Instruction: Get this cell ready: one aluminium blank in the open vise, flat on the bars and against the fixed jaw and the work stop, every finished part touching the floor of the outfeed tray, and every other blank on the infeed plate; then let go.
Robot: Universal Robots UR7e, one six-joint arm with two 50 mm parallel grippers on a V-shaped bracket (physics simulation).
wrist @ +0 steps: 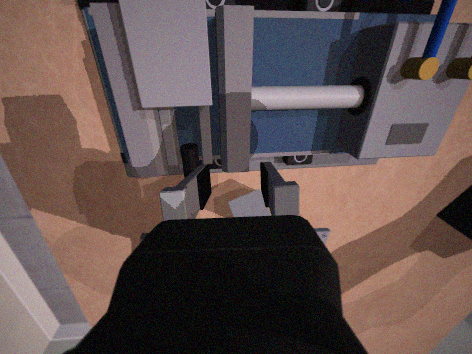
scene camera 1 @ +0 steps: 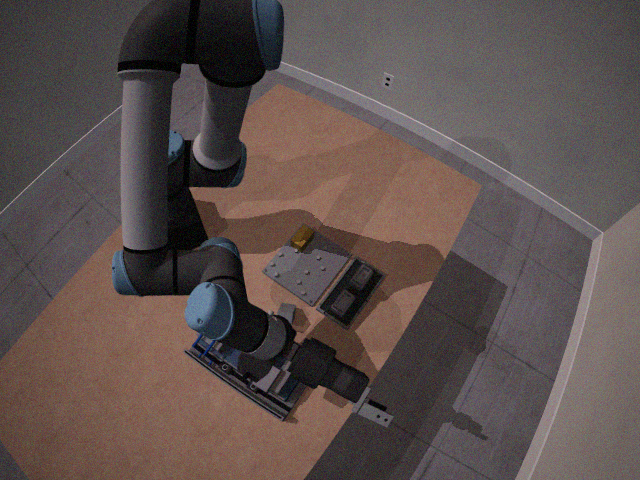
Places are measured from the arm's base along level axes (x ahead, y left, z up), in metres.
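Pixels of known places: hand, tool point: (wrist: 234, 183).
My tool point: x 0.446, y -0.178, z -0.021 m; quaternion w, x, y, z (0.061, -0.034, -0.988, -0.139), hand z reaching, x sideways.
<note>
Behind a point stands the place of what it marks.
My gripper (wrist: 236, 182) @(x 0.446, y -0.178, z -0.021 m) is open beside the vise's near edge; in scene camera 1 the arm hides its fingers. A grey block (wrist: 249, 205) @(x 0.431, y -0.110, z -0.082 m) (scene camera 1: 286, 311) @(x 0.429, y -0.089, z -0.071 m) shows low between and beyond the fingers, turned askew and apart from them, over the mat between vise and infeed plate. A light grey block (wrist: 167, 55) @(x 0.469, y -0.256, z -0.020 m) (scene camera 1: 267, 379) @(x 0.473, y -0.266, z -0.020 m) sits in the vise (wrist: 415, 110) @(x 0.308, y -0.203, z -0.040 m) (scene camera 1: 237, 387) @(x 0.408, y -0.313, z -0.086 m), left of the upright jaw (wrist: 236, 100); whether it is flat or touches the stop is unclear. Two grey finished parts (scene camera 1: 342, 303) @(x 0.542, y 0.003, z -0.109 m) (scene camera 1: 361, 277) @(x 0.559, y 0.092, z -0.109 m) lie in the outfeed tray (scene camera 1: 324, 310) @(x 0.506, y -0.027, z -0.131 m).
A brass-coloured block (scene camera 1: 302, 237) @(x 0.368, y 0.125, z -0.092 m) stands on the infeed plate (scene camera 1: 289, 264) @(x 0.364, y 0.051, z -0.128 m) at its far corner, among small round pegs. The second gripper (scene camera 1: 373, 408) points outward, past the mat's edge. Blue handles (wrist: 440, 30) @(x 0.320, y -0.251, z -0.027 m) (scene camera 1: 206, 347) @(x 0.294, y -0.262, z -0.077 m) rise from the vise's other end.
</note>
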